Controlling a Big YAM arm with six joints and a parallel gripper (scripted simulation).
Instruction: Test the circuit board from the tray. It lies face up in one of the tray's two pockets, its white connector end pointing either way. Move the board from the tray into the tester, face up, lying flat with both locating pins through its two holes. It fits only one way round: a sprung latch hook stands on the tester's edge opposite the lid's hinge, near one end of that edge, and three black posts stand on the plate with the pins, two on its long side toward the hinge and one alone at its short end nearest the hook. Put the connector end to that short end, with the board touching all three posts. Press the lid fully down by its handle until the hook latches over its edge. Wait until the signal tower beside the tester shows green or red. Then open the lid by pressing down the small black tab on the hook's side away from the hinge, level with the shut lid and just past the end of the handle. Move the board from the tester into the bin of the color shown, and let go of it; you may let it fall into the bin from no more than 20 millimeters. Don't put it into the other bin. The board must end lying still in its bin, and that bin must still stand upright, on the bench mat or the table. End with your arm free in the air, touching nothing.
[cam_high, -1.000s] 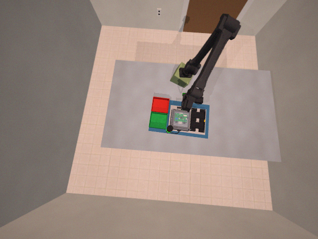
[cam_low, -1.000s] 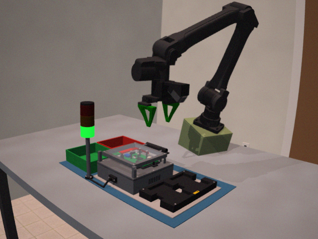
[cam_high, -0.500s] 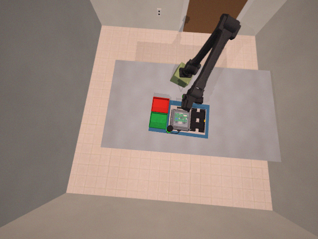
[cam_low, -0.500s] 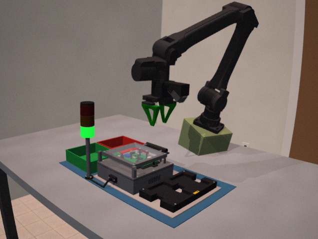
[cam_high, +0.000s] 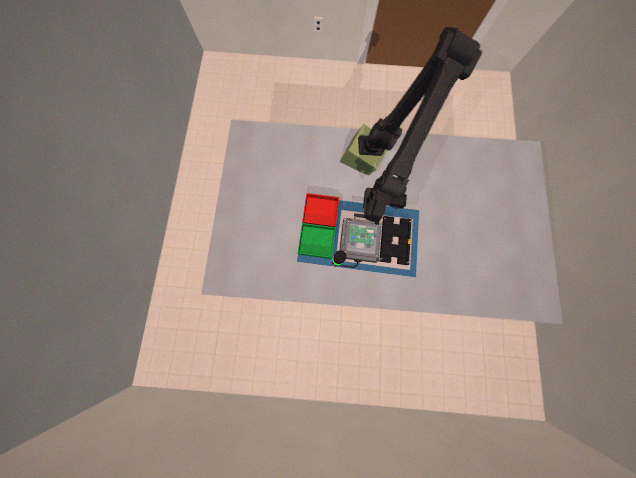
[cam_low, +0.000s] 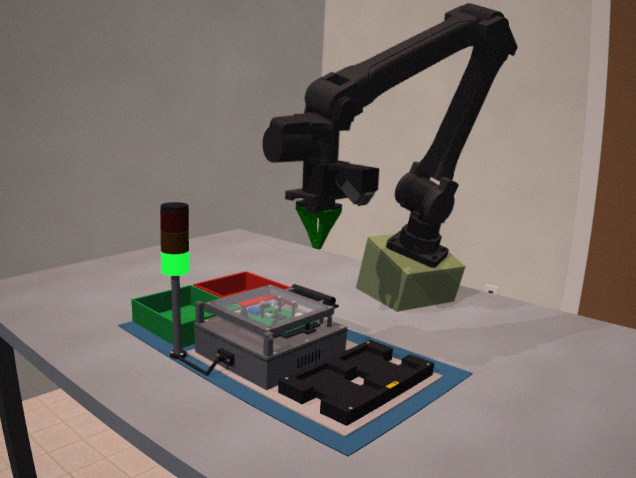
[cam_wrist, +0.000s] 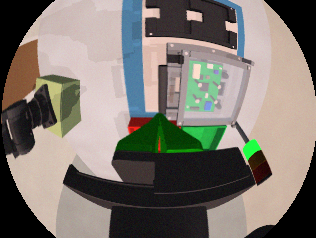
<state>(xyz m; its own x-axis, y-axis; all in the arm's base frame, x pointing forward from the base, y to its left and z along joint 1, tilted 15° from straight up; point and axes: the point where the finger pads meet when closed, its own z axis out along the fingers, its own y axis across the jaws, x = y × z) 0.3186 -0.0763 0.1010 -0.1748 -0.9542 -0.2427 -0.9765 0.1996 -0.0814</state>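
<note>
My gripper is now 9 cm above the latch hook, 5 cm to the right of it and 4 cm short of it. Also, from my hand: tester plate 11 cm below, 9 cm ahead, 1 cm to the right; red bin 19 cm to the right, 17 cm below, 5 cm behind; clear lid 9 cm below, 9 cm ahead, 2 cm to the right.
</note>
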